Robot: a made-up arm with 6 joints.
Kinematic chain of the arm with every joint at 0, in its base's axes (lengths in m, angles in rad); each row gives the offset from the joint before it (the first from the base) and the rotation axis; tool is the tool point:
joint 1: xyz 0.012 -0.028 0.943 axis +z
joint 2: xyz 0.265 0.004 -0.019 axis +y
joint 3: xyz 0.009 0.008 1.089 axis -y
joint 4: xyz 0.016 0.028 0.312 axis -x
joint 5: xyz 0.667 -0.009 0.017 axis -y
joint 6: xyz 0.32 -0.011 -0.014 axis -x
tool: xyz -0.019 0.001 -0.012
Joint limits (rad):
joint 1: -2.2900..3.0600
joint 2: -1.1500..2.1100
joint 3: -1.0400..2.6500
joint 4: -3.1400..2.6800
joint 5: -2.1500..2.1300
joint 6: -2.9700..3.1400
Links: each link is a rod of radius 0.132 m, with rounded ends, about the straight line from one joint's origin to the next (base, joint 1, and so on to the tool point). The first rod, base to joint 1, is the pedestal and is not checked.
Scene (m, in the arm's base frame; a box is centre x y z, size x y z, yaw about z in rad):
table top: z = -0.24
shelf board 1: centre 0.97 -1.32 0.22 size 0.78 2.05 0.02 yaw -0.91
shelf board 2: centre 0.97 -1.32 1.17 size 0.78 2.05 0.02 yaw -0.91
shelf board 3: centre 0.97 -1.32 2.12 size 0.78 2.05 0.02 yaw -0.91
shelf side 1: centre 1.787 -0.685 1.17 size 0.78 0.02 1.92 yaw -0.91
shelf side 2: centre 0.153 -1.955 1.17 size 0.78 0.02 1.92 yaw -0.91
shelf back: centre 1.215 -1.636 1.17 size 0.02 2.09 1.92 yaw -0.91
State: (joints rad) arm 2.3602 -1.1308 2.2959 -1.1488 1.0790 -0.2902
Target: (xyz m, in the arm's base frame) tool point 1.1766 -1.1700 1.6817
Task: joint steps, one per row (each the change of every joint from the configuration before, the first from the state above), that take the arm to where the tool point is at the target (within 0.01 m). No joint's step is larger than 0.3 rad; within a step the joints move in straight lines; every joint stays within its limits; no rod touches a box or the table.
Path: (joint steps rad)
1: 0.2195 0.0372 0.1180 -0.0034 0.0522 -0.2586
2: 0.2195 0.0372 0.1181 -0.0034 0.0521 -0.2586
3: 0.2194 0.0372 0.1180 -0.0035 0.0522 -0.2586
4: -0.2604 0.2496 0.0000 0.0726 0.0281 0.2546
5: -0.2604 0.2497 0.0000 0.0726 0.0281 0.2547
6: -0.2605 0.2496 0.0000 0.0726 0.0282 0.2546
7: 0.0105 -0.1759 -0.2535 -0.0415 -0.1516 0.0040
8: 0.0105 -0.1759 -0.2535 -0.0415 -0.1515 0.0039
9: 0.0104 -0.1759 -0.2536 -0.0415 -0.1515 0.0039
10: 0.0105 -0.1759 -0.2535 -0.0415 -0.1516 0.0039

